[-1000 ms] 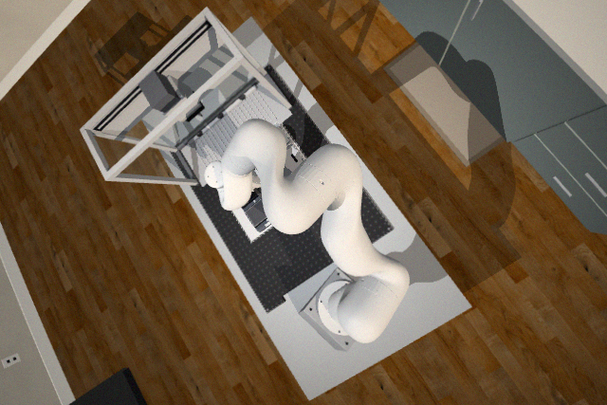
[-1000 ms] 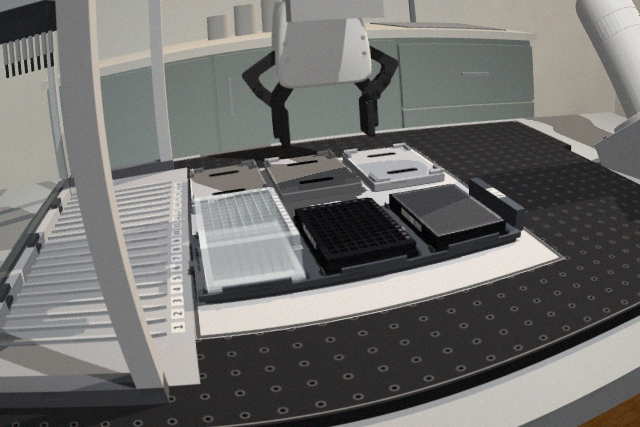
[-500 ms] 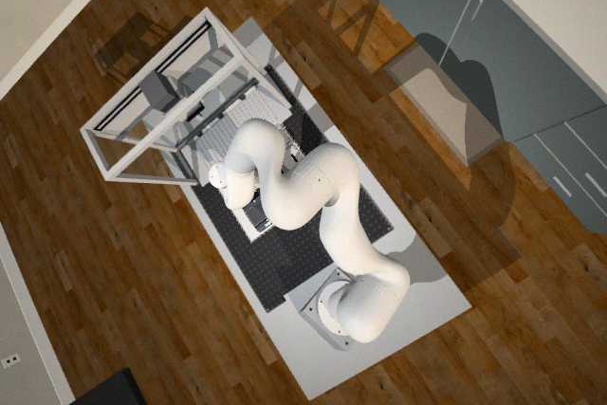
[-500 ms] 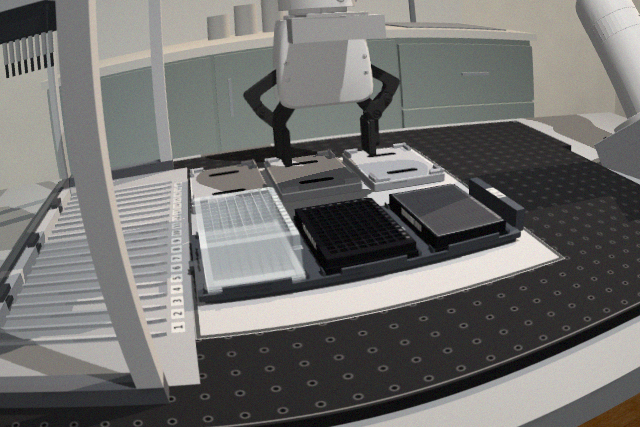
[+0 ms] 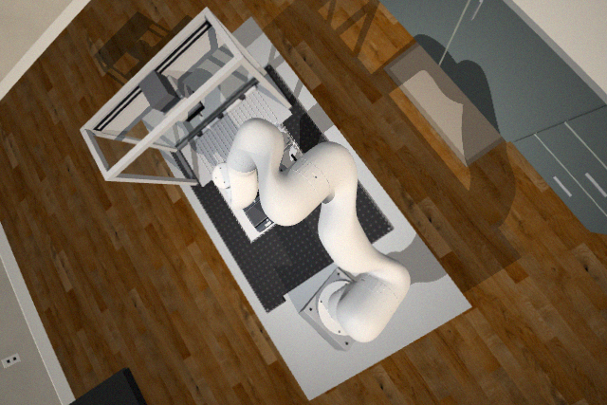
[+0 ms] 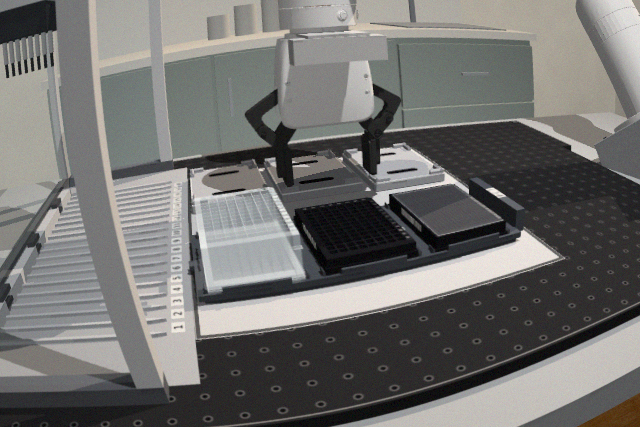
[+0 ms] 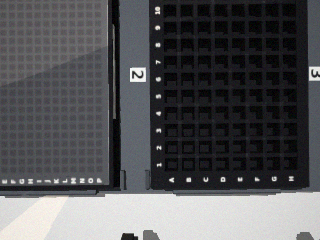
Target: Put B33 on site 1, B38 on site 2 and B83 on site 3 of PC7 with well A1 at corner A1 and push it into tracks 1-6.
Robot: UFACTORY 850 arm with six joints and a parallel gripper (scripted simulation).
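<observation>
Right now my hand is 50 mm above the perforated dark deck, 20 mm past it and 10 mm to the right of it. Also, from my hand: dark plate carrier PC7: 90 mm to the left, 40 mm below; then black welled plate: 90 mm to the left, 30 mm below, 10 mm ahead; then clear deep-well block B83: 110 mm ahead, 90 mm to the left, 20 mm below.
</observation>
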